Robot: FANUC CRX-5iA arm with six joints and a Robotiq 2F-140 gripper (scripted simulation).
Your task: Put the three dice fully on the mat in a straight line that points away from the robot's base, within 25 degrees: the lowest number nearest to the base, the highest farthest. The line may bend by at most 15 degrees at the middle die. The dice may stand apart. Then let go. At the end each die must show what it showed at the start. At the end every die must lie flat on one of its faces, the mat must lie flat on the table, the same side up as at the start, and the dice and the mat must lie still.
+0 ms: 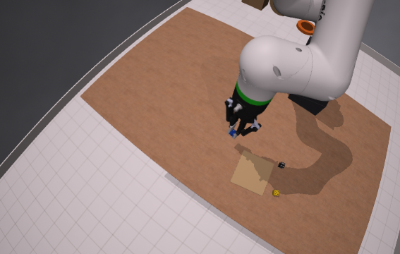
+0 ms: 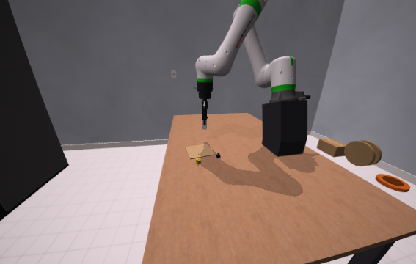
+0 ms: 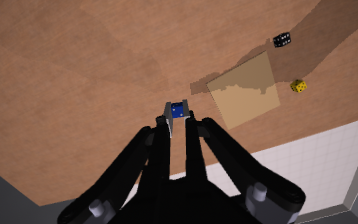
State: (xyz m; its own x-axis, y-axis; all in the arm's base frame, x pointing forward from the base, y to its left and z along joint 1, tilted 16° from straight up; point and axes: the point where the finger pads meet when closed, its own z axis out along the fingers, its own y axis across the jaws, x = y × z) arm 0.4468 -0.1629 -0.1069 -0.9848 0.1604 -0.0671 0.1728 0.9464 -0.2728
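The tan mat lies 15 cm to the left of my hand, 11 cm below it and 5 cm ahead of it. Round my hand: blue die 2 cm below; yellow die 27 cm to the left, 11 cm below, 7 cm ahead; black die 23 cm to the left, 11 cm below, 4 cm behind.
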